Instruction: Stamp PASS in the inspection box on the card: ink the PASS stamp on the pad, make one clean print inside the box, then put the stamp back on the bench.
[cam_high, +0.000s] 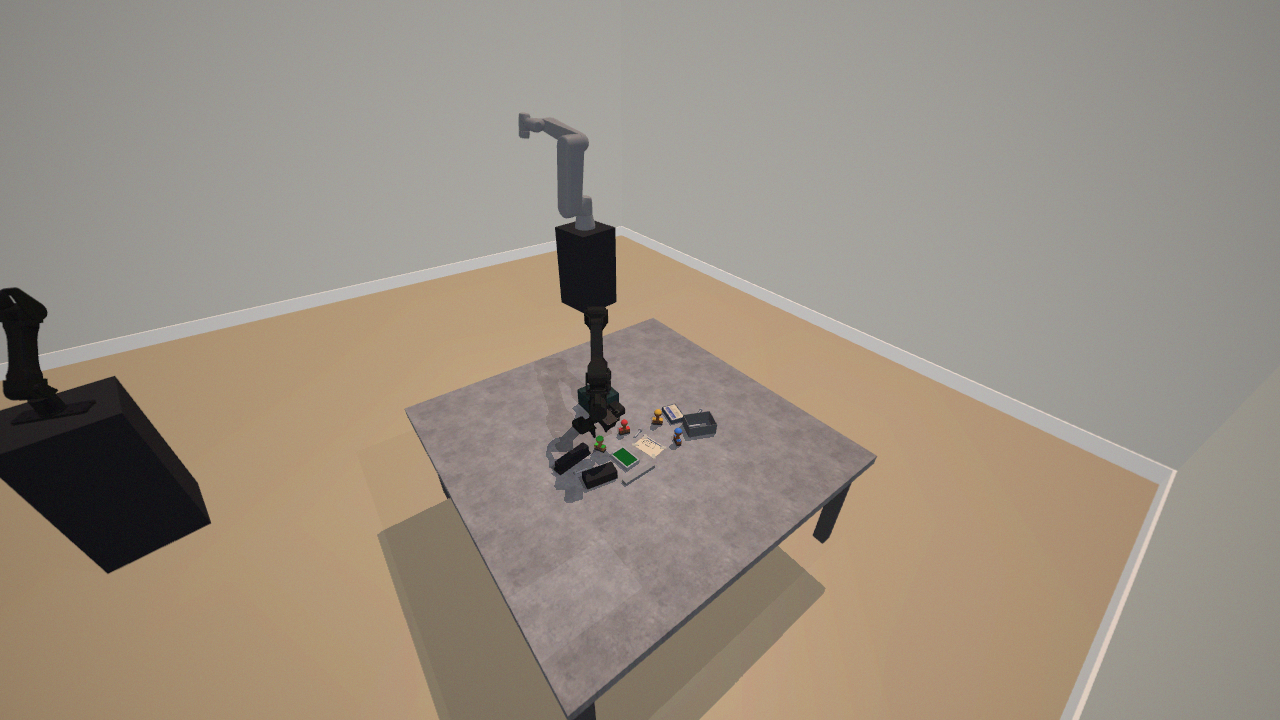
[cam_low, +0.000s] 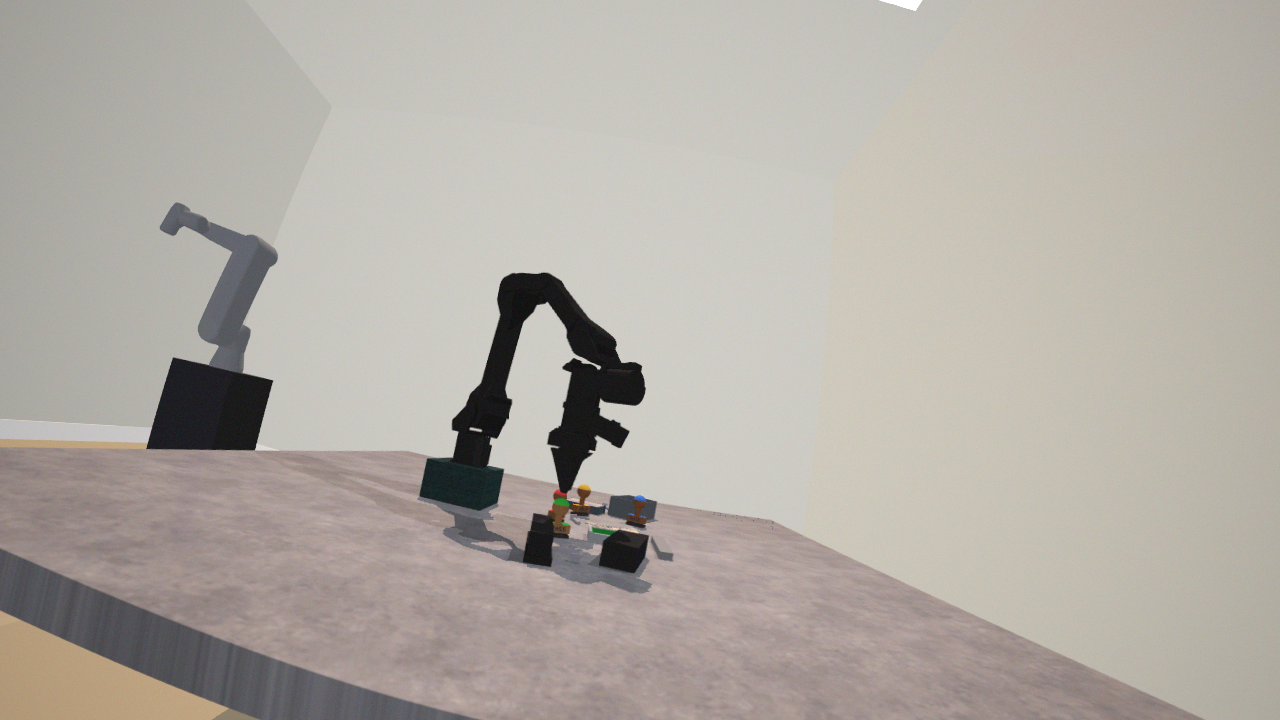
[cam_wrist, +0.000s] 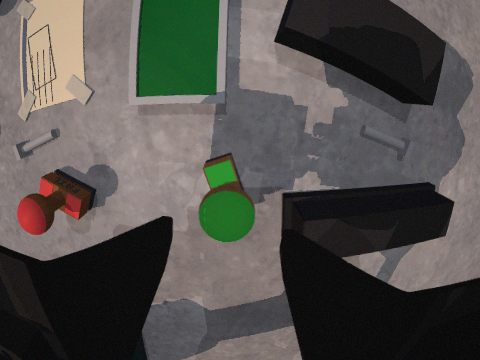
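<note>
Right now my gripper tip is 60 mm above the green stamp. Also, from my gripper tip: red stamp (130 mm to the left, 60 mm below); black block (30 mm behind, 110 mm to the right, 60 mm below); green ink pad (100 mm ahead, 30 mm to the left, 70 mm below).
</note>
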